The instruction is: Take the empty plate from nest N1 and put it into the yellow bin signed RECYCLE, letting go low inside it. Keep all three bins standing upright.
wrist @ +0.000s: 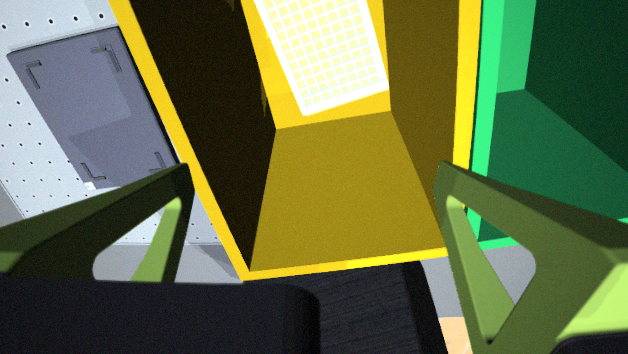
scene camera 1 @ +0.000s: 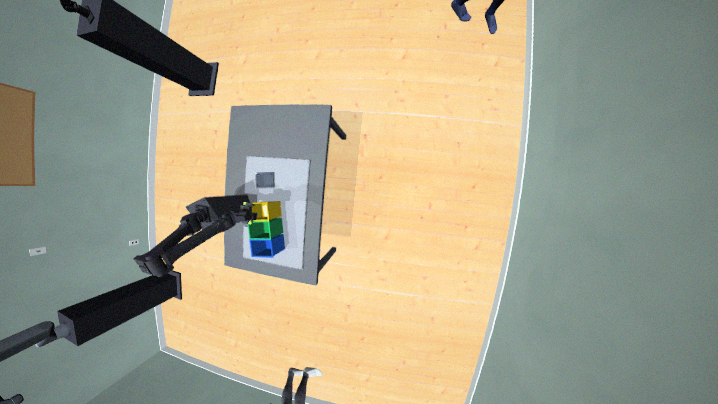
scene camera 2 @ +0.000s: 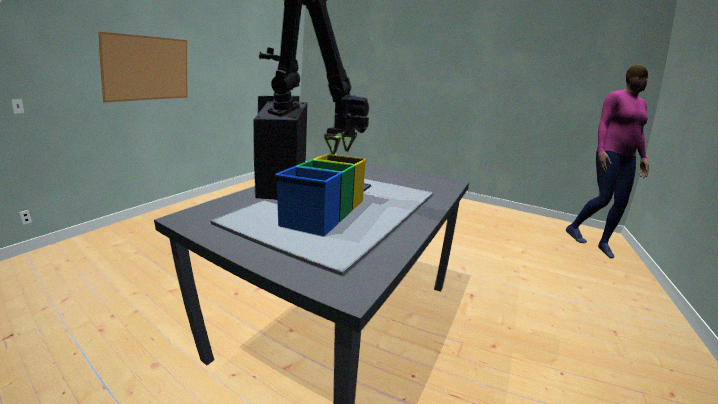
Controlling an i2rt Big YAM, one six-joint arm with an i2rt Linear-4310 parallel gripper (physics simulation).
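Places are measured from the arm's base along level axes (x ahead, y left, z up), in metres.
Where they show: gripper, fingertip midpoint: (wrist: 313,175) (scene camera 1: 254,211) (scene camera 2: 340,153); arm's base, origin of the base link: (scene camera 1: 203,213) (scene camera 2: 283,109).
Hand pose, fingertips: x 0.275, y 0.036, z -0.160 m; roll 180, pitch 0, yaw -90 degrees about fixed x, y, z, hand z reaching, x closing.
Note:
Things, the pixels of their centre, and the offset from my fingertips. Level surfaces: height alone.
- clear gridded plate, body centre: (wrist: 322,36) 0.005 m ahead, 0.007 m right, 0.194 m down
- yellow bin, body centre: (wrist: 319,68) (scene camera 2: 339,181) (scene camera 1: 264,210) 0.004 m ahead, 0.003 m right, 0.113 m down
- green bin, body centre: (wrist: 521,34) (scene camera 2: 325,189) (scene camera 1: 266,227) 0.030 m ahead, 0.132 m right, 0.113 m down
- blue bin, body centre: (scene camera 2: 308,199) (scene camera 1: 268,244) 0.055 m ahead, 0.260 m right, 0.113 m down
- dark nest, body centre: (wrist: 101,119) (scene camera 1: 264,180) 0.073 m back, 0.216 m left, 0.196 m down
- pale perforated board, its level: 0.203 m down
- grey table, its level: 0.216 m down
The clear gridded plate (wrist: 325,55) lies low inside the yellow bin (scene camera 1: 274,209) (scene camera 2: 359,180) (wrist: 340,195), by its floor, partly cut off by the top edge of the wrist view. My gripper (scene camera 1: 248,213) (scene camera 2: 340,150) (wrist: 313,175) is open and empty, its fingertips just above the yellow bin's rim. The green bin (scene camera 1: 276,227) (scene camera 2: 347,190) (wrist: 487,125) and the blue bin (scene camera 1: 277,246) (scene camera 2: 306,206) stand upright in a row beside the yellow one, which is upright too. A dark nest (scene camera 1: 265,179) (wrist: 90,110) with corner brackets holds no plate; its label is unreadable.
The bins and the nest are on a pale perforated board (scene camera 1: 296,221) (scene camera 2: 261,221) (wrist: 25,145) on the grey table (scene camera 1: 281,130) (scene camera 2: 401,261). The arm's black pedestal (scene camera 2: 278,155) stands at the table's edge. A person in pink (scene camera 2: 622,120) is beyond the table.

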